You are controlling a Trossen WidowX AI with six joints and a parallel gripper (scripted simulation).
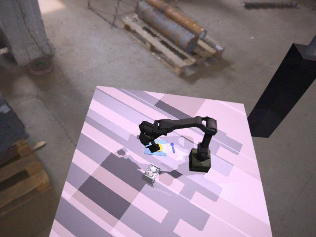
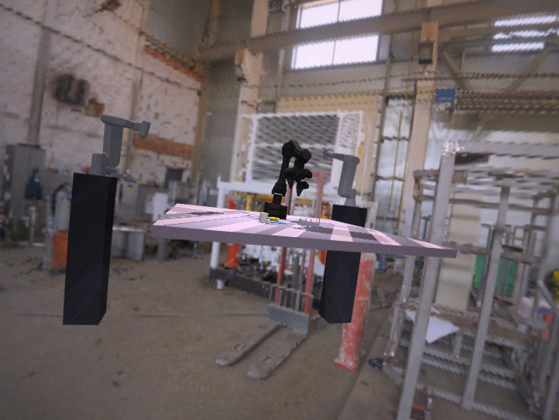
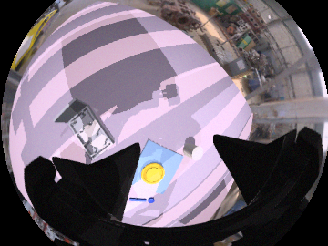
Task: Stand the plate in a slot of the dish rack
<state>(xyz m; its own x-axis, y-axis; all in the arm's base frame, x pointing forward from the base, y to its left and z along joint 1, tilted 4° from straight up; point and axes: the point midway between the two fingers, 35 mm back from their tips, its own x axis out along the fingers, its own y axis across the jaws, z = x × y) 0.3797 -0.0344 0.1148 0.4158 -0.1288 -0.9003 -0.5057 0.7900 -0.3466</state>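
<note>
Now: gripper tip 11 cm past the yellow plate, 7 cm to the left of it and 16 cm above it. Round my gripper tip: white cup (15 cm to the right, 15 cm below); grey dish rack (7 cm behind, 14 cm to the left, 15 cm below); blue spoon (22 cm behind, 9 cm to the right, 17 cm below).
</note>
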